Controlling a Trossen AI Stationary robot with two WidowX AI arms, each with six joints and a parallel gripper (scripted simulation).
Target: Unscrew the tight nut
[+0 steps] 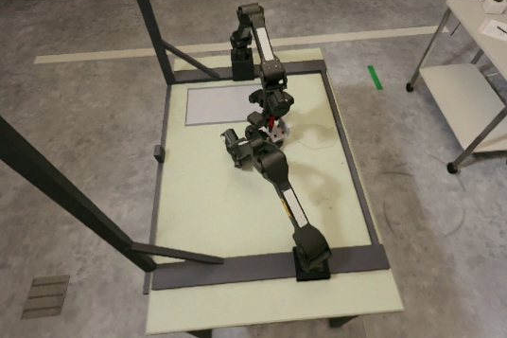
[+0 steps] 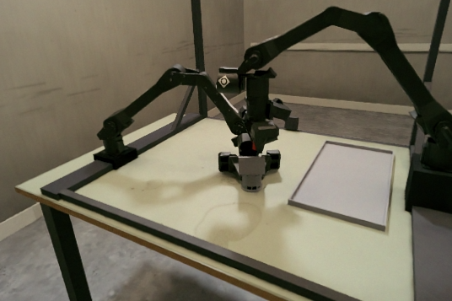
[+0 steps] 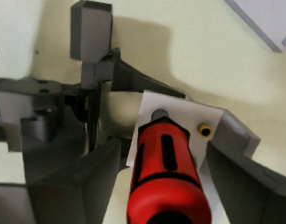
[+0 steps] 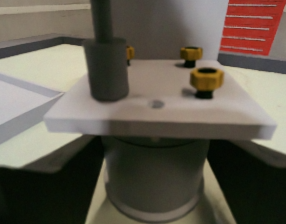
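Note:
Now: left hand 30 mm above the red-handled nut driver. The rest, counted from my left hand: nut: 70 mm below, 30 mm to the right, 10 mm ahead; then pale bracket: 70 mm below, 20 mm ahead, 10 mm to the right; then grey joint module: 110 mm below, 20 mm ahead, 10 mm to the right.
The grey joint module is 2 cm ahead of my right hand and 1 cm to the left of it. Also, from my right hand: nut 4 cm above, 1 cm to the right, 1 cm ahead; then pale bracket 4 cm above, 3 cm ahead, 1 cm to the left; then red-handled nut driver 8 cm above, 2 cm to the left.

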